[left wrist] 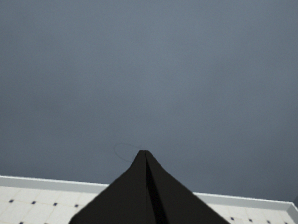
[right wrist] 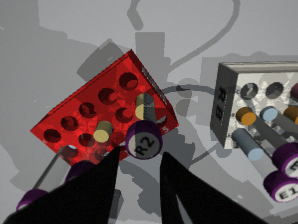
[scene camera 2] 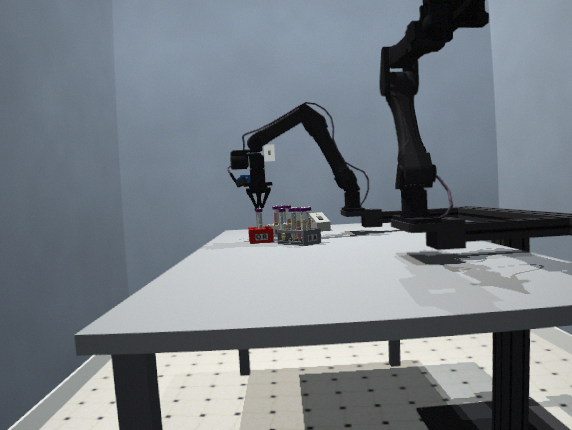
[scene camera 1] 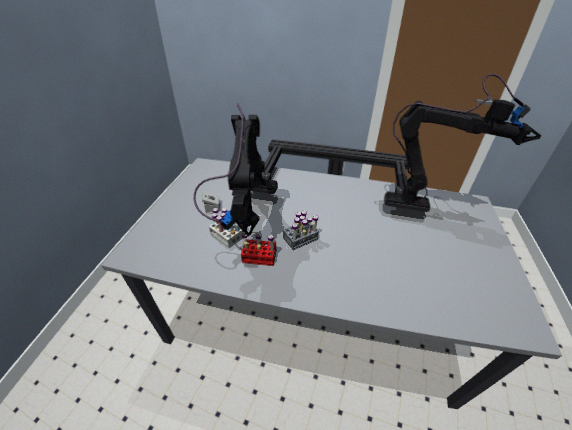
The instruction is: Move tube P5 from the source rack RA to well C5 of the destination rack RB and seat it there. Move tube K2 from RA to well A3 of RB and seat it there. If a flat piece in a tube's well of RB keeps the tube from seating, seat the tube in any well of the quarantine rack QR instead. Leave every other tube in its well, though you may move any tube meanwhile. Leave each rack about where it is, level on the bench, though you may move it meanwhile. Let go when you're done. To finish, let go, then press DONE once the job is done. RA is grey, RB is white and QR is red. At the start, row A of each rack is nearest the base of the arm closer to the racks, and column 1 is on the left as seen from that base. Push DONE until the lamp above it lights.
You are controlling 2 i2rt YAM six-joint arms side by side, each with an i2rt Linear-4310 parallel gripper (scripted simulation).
Observation:
In view: my left gripper (left wrist: pixel 143 158), my right gripper (right wrist: pixel 140 157), a red rack QR (right wrist: pixel 111 97) and a tube (right wrist: pixel 51 178).
The left wrist view misses the red rack QR: it is out of frame.

